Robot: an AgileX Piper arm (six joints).
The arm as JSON. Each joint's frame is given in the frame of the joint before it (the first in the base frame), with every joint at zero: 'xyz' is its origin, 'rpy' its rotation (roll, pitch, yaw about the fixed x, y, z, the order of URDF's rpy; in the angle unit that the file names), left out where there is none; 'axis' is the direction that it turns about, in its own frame. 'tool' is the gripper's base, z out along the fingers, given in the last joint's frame.
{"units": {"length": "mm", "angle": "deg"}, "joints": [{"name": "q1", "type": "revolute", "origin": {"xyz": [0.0, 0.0, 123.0]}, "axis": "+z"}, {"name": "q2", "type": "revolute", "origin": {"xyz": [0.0, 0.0, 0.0], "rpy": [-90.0, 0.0, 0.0]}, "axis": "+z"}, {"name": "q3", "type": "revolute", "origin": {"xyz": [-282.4, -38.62, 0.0]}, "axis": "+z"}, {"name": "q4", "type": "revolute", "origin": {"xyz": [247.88, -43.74, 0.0], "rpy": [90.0, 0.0, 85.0]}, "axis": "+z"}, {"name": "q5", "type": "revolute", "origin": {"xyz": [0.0, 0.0, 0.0], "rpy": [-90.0, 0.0, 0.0]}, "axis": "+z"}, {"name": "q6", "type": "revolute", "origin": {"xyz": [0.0, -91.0, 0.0], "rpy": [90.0, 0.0, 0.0]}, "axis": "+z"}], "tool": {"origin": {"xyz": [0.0, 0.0, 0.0]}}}
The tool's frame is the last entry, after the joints.
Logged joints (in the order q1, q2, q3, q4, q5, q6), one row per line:
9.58 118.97 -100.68 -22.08 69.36 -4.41
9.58 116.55 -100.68 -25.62 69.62 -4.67
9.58 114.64 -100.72 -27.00 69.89 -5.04
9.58 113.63 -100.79 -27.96 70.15 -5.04
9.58 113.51 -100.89 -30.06 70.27 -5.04
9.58 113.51 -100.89 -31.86 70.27 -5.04
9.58 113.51 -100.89 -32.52 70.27 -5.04
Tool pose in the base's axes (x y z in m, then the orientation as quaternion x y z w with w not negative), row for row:
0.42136 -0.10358 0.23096 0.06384 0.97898 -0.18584 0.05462
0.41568 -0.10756 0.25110 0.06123 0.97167 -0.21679 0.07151
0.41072 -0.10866 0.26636 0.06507 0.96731 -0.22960 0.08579
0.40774 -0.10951 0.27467 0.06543 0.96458 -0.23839 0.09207
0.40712 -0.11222 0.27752 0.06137 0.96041 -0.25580 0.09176
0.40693 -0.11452 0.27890 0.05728 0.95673 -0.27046 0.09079
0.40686 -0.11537 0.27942 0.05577 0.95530 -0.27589 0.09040
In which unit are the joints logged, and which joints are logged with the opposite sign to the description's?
The joints are logged in degrees. Opposite sign: q1, q6.
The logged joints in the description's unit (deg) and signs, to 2 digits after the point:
-9.58 118.97 -100.68 -22.08 69.36 4.41
-9.58 116.55 -100.68 -25.62 69.62 4.67
-9.58 114.64 -100.72 -27.00 69.89 5.04
-9.58 113.63 -100.79 -27.96 70.15 5.04
-9.58 113.51 -100.89 -30.06 70.27 5.04
-9.58 113.51 -100.89 -31.86 70.27 5.04
-9.58 113.51 -100.89 -32.52 70.27 5.04

